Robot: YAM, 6 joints.
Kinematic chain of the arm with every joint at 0, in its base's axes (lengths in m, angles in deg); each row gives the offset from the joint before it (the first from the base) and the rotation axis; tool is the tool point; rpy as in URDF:
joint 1: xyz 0 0 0.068 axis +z
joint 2: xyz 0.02 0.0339 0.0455 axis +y
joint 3: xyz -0.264 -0.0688 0 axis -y
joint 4: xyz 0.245 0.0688 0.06 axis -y
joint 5: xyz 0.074 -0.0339 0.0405 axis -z
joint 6: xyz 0.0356 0 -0.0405 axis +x
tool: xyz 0 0 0 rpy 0 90 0
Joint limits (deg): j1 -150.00..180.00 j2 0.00..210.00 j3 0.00..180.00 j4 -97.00..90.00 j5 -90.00..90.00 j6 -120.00..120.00
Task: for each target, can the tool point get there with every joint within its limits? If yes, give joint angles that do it. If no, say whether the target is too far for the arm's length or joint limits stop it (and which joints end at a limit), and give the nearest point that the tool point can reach.
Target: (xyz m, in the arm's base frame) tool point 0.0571 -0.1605 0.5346
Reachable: yes | joints -61.56 62.22 71.17 57.80 47.46 69.26
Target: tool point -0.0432 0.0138 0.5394
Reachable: yes | joints 118.21 39.18 69.89 34.97 -62.48 57.46
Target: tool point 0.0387 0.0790 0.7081
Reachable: yes | joints -94.02 79.00 163.14 16.73 -68.26 -101.42
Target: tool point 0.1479 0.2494 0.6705
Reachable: yes | joints 57.03 107.49 150.73 17.24 -19.13 -44.39
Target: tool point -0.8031 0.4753 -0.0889
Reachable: no: too far | nearest point -0.5430 0.3214 -0.0219 | short by 0.310 m
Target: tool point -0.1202 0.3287 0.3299
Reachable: yes | joints 112.40 86.06 72.40 -12.70 23.33 57.97
